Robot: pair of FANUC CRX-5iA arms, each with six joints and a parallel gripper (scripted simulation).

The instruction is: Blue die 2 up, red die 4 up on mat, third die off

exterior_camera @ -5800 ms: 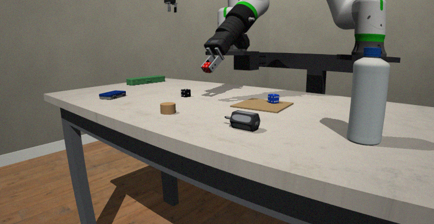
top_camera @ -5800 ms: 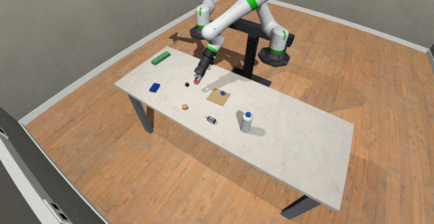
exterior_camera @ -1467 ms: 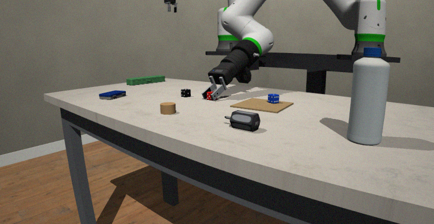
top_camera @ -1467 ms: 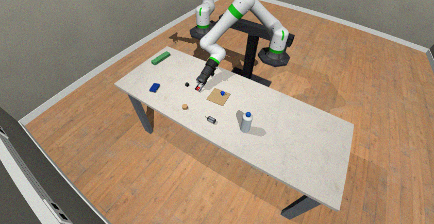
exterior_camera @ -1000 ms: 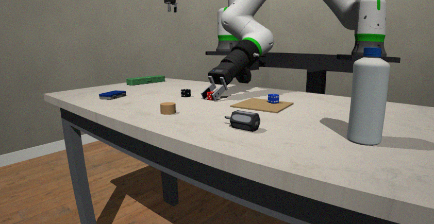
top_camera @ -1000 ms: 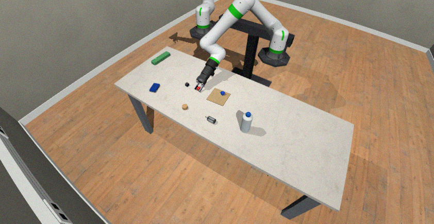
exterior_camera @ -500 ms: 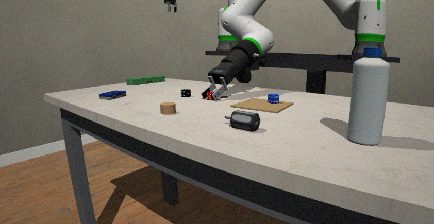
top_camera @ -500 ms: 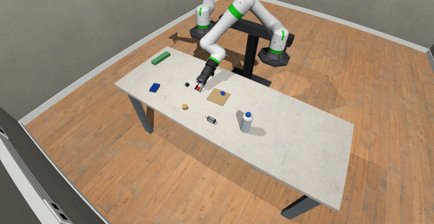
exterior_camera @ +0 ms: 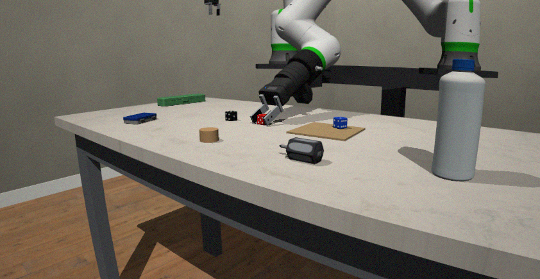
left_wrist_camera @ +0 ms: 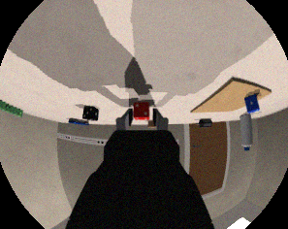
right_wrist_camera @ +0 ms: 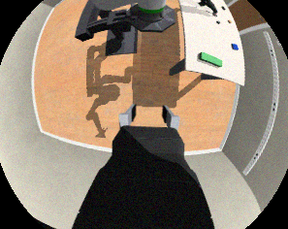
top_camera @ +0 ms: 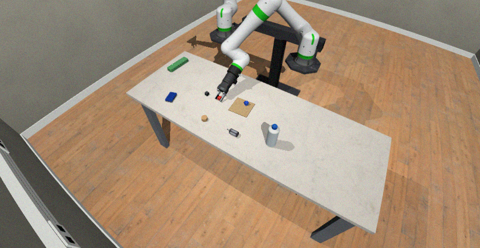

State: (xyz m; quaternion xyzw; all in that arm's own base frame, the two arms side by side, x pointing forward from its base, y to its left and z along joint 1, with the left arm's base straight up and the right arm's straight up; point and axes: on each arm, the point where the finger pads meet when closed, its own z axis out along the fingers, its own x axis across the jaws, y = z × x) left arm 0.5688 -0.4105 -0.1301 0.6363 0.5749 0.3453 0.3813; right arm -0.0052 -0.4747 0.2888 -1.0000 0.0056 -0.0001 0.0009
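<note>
The red die is 10 mm below my left hand. The rest, counted from my left hand: black die 110 mm to the right, 10 mm below, 10 mm ahead; tan mat 170 mm to the left, 30 mm behind, 20 mm below; blue die 190 mm to the left, 60 mm behind.
</note>
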